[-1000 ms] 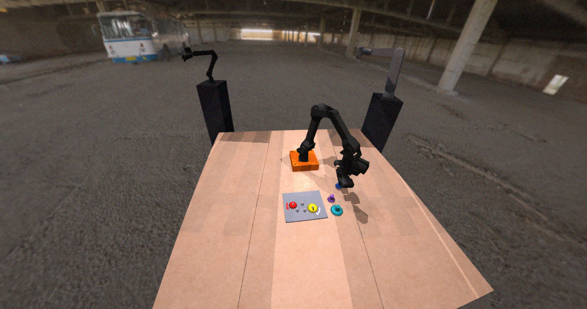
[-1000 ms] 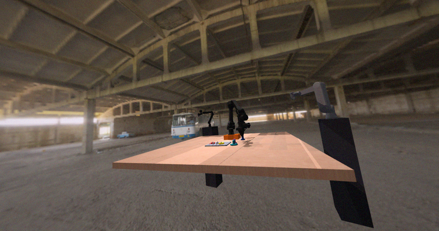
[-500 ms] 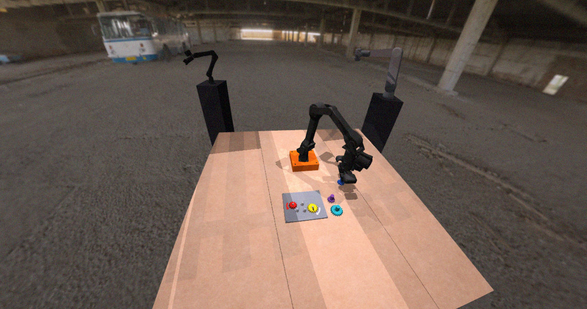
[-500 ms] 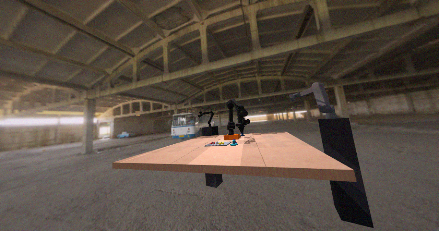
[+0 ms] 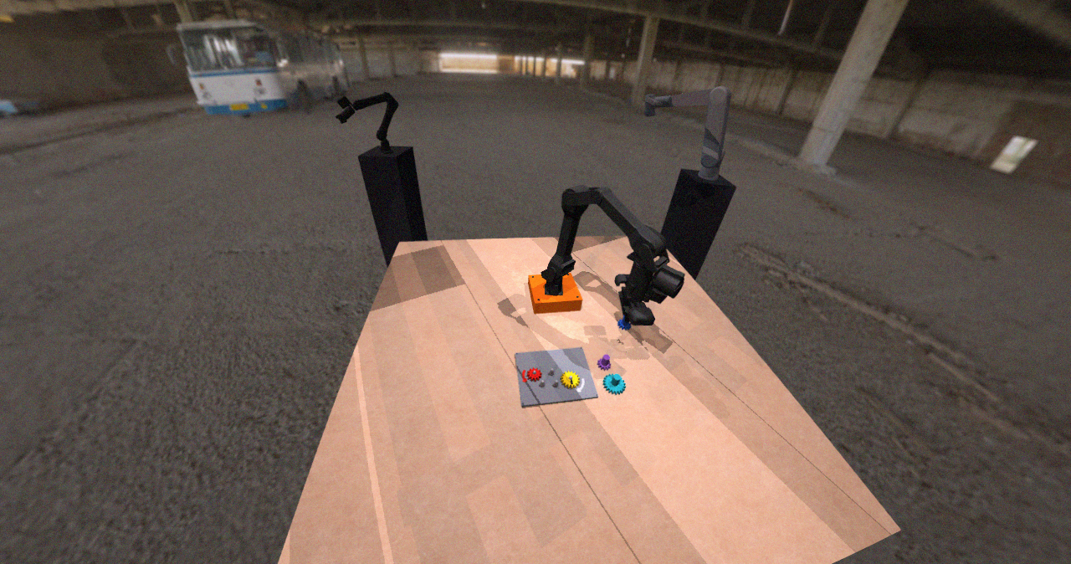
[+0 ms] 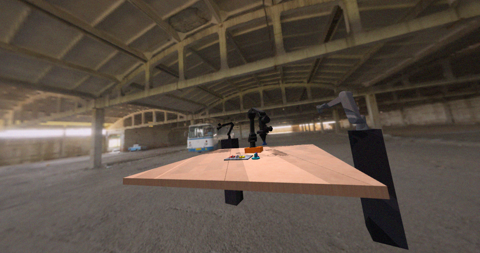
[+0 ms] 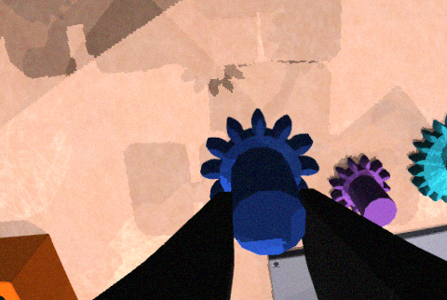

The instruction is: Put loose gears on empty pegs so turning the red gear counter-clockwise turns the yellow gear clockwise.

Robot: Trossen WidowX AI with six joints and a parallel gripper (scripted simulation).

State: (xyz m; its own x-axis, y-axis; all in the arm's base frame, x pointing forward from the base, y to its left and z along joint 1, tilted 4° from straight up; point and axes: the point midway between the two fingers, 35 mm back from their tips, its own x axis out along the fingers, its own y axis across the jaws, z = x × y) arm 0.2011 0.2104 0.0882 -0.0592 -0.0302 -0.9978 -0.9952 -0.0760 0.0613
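The red gear is 130 mm ahead of my gripper tip, 260 mm to the right of it and 110 mm below it. The rest, counted from my gripper tip: purple gear 80 mm ahead, 50 mm to the right, 100 mm below; then blue gear 10 mm below; then teal gear 140 mm ahead, 30 mm to the right, 100 mm below.
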